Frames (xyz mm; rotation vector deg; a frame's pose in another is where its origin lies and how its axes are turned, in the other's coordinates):
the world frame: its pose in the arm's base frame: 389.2 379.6 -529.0 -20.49 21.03 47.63
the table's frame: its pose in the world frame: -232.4 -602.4 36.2 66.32 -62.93 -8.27
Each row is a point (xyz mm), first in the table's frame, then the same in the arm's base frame.
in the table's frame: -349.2 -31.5 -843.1
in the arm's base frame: 390.8 543.2 -822.5
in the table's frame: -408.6 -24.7 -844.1
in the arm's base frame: 335.2 533.0 -842.0
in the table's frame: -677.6 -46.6 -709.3
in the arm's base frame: 113.0 341.9 -913.6
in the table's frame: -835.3 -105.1 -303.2
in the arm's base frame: 15.6 -82.5 -853.6
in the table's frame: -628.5 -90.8 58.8
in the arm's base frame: 203.7 -357.8 -603.0
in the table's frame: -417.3 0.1 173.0
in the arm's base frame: 351.1 -380.4 -394.0
